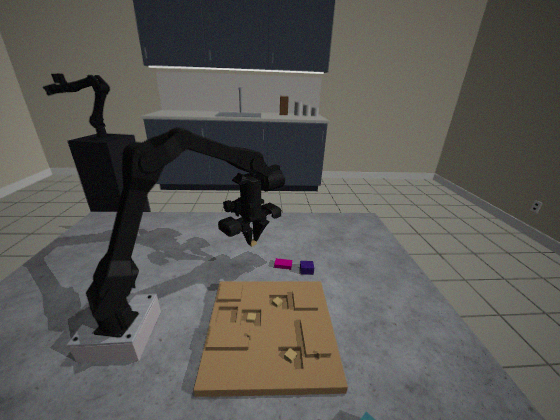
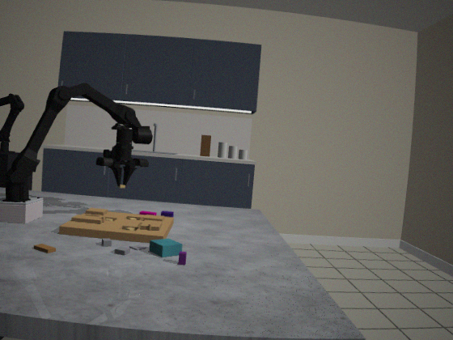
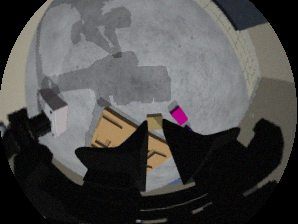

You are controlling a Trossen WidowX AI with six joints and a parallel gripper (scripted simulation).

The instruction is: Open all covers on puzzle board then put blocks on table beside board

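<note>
Now: the tan puzzle board 80 mm ahead of my gripper tip, 190 mm to the right of it and 90 mm below it. From my gripper tip the other things lie so: purple block: 170 mm ahead, 30 mm to the left, 90 mm below; magenta block: 90 mm ahead, 40 mm to the left, 100 mm below; teal block: 290 mm ahead, 420 mm to the right, 90 mm below.
</note>
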